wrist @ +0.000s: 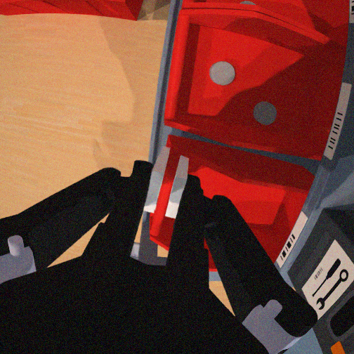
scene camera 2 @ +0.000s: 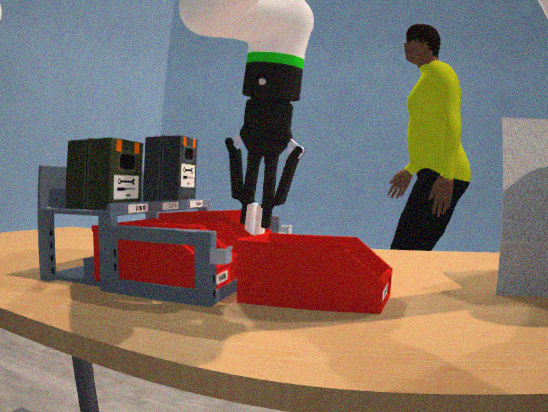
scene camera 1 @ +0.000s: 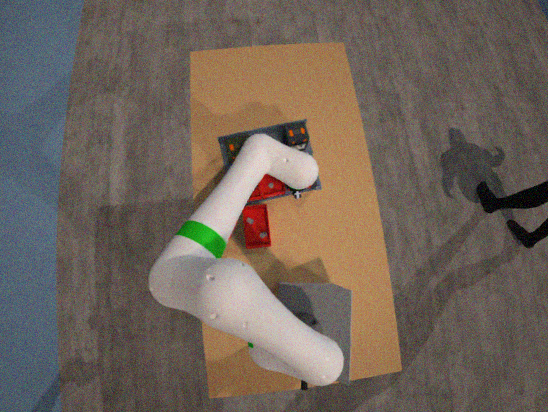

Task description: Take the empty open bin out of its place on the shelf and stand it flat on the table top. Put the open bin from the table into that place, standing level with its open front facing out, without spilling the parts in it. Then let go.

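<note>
The empty red open bin (wrist: pixel 240 200) is in its place at the end of the grey shelf's lower level (scene camera 1: pixel 270 131) (scene camera 2: pixel 107 250) (wrist: pixel 159 100). No parts show in it. My gripper (scene camera 1: pixel 297 194) (scene camera 2: pixel 257 220) (wrist: pixel 172 163) points down and is shut on this bin's front wall, which shows between the light pads in the wrist view. Most of this bin is hidden in both scene views. The other red open bin (scene camera 1: pixel 257 227) (scene camera 2: pixel 310 275) stands flat on the table top (scene camera 1: pixel 325 225) (scene camera 2: pixel 450 350) in front of the shelf, with two grey round parts in it.
Another red bin (scene camera 1: pixel 270 186) (wrist: pixel 200 102) with grey parts is beside the empty bin, and one more (scene camera 2: pixel 155 262) is at the shelf's near end. Dark cases (scene camera 2: pixel 105 172) (scene camera 2: pixel 171 167) stand on the upper level. A grey block (scene camera 1: pixel 332 315) (scene camera 2: pixel 522 215) stands on the table. A person (scene camera 2: pixel 435 120) is beyond it.
</note>
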